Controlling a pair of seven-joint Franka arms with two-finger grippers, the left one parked.
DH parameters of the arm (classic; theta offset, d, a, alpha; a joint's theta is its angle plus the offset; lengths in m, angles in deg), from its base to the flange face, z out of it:
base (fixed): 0 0 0 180
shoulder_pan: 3.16 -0.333 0 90
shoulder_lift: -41.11 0 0 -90
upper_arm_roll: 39.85 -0.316 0.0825 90
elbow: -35.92 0 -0.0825 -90
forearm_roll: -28.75 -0.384 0 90
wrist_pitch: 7.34 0 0.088 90
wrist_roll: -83.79 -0.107 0 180
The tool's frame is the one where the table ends.
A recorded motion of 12 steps. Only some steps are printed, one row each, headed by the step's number.
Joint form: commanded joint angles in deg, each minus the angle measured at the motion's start. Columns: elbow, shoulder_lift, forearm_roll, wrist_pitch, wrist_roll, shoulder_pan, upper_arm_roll.
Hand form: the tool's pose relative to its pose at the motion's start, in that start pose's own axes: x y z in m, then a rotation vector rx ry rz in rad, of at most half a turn. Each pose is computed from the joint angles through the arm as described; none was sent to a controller.
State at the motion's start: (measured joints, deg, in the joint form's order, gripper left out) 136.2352 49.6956 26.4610 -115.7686 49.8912 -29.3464 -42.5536
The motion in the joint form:
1: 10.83 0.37 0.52 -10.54 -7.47 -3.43 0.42
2: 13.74 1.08 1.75 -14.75 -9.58 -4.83 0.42
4: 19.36 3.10 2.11 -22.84 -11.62 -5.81 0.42
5: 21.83 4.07 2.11 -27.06 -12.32 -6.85 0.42
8: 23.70 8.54 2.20 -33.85 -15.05 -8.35 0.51
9: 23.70 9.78 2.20 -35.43 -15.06 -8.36 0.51
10: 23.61 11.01 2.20 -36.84 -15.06 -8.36 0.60
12: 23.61 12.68 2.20 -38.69 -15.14 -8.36 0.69
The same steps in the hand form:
1: -0.0284 -0.0129 0.0782 -0.0182 -0.0030 0.0805
2: -0.0387 -0.0203 0.1029 -0.0264 0.0167 0.0828
4: -0.0519 -0.0191 0.1548 -0.0243 0.0254 0.0983
5: -0.0624 -0.0226 0.1768 -0.0147 0.0347 0.0924
8: -0.0721 -0.0300 0.2244 -0.0077 0.0391 0.1151
9: -0.0710 -0.0305 0.2342 -0.0029 0.0427 0.1153
10: -0.0692 -0.0304 0.2435 0.0006 0.0459 0.1170
12: -0.0679 -0.0296 0.2571 0.0032 0.0479 0.1202

